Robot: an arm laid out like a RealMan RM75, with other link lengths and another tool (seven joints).
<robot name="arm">
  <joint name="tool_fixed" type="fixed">
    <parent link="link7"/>
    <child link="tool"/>
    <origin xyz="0.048 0.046 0.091" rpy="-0.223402 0 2.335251"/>
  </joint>
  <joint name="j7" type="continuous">
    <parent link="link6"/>
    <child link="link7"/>
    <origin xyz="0.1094 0 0" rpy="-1.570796 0 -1.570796"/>
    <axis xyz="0 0 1"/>
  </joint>
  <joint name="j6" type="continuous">
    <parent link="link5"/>
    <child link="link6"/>
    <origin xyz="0 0 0" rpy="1.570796 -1.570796 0"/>
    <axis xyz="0 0 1"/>
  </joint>
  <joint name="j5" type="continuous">
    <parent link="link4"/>
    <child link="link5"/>
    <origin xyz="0.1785 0 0" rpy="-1.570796 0 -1.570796"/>
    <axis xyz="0 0 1"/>
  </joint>
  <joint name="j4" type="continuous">
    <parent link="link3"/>
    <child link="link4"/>
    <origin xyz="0 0 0" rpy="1.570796 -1.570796 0"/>
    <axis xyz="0 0 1"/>
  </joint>
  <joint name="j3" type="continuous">
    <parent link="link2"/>
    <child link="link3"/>
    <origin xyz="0 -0.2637 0" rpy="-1.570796 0 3.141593"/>
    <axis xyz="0 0 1"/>
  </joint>
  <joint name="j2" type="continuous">
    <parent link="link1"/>
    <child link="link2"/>
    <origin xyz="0 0 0" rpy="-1.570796 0 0"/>
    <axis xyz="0 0 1"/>
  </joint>
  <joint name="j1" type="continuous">
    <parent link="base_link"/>
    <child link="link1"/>
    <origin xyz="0 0 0.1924"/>
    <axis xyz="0 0 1"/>
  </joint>
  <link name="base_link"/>
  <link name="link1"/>
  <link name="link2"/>
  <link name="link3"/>
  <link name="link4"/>
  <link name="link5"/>
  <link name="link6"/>
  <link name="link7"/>
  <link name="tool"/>
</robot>
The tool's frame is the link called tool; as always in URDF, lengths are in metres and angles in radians. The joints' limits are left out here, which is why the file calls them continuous.
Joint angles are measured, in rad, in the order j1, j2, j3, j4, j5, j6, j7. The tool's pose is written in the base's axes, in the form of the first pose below.
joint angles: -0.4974 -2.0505 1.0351 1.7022 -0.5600 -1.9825 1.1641
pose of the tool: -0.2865 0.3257 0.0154 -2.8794 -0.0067 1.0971
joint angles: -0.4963 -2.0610 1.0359 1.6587 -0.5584 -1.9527 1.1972
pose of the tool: -0.2897 0.3278 0.0064 -2.8994 0.0028 1.0897
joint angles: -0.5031 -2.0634 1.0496 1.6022 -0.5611 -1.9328 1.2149
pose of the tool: -0.2928 0.3283 -0.0042 -2.9245 0.0294 1.0937
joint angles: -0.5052 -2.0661 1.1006 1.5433 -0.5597 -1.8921 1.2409
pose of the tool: -0.2952 0.3302 -0.0186 -2.9383 0.0768 1.0729
